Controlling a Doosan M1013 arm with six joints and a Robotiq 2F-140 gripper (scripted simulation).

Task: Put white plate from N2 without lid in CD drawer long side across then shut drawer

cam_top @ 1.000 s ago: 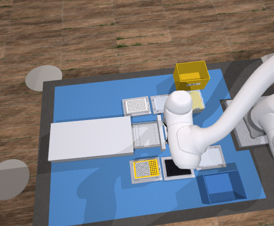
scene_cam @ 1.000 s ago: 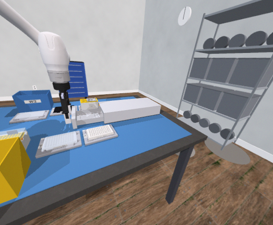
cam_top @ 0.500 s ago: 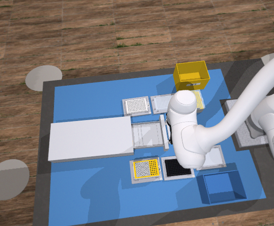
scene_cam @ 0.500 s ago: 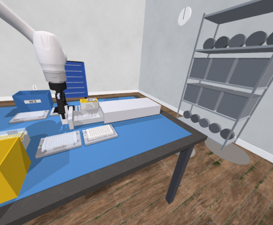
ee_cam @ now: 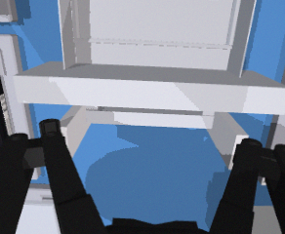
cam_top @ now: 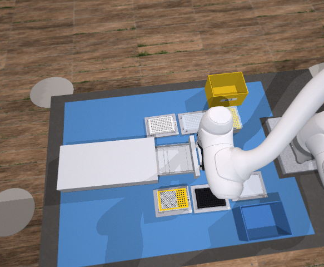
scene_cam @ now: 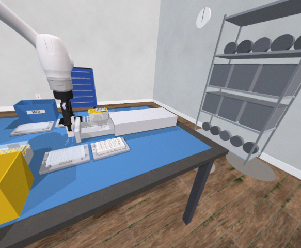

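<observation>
Now: hand 14 cm short of the white plate, 21 cm to the left of it and 3 cm above it. From my hand the other things lie so: black plate: 1 cm ahead, 19 cm to the left, 3 cm below; drawer: 14 cm ahead, 2 cm to the right, 2 cm below; yellow tip box: 17 cm ahead, 16 cm to the left, 1 cm above.
</observation>
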